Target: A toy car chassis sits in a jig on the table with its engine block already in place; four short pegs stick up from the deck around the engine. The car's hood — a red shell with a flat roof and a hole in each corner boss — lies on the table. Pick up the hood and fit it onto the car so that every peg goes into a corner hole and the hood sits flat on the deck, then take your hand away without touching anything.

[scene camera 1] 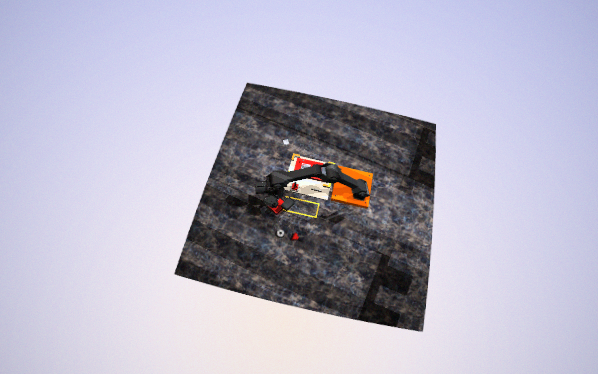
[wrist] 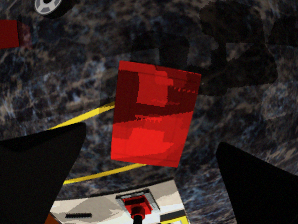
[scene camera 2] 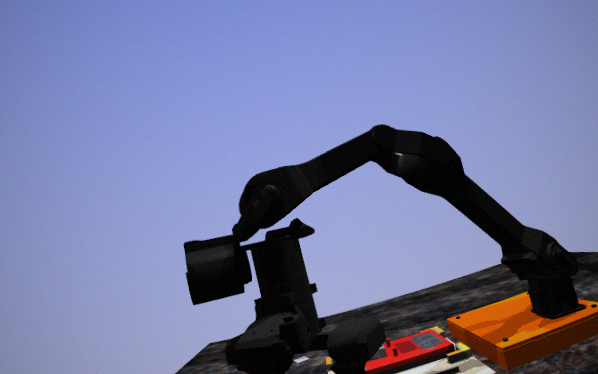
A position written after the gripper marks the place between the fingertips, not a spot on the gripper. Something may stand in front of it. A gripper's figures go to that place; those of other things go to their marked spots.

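The gripper point(wrist: 155, 140) is 0.10 m from the lens, and there's a red hood point(wrist: 153, 106) that's 0.13 m from the lens.
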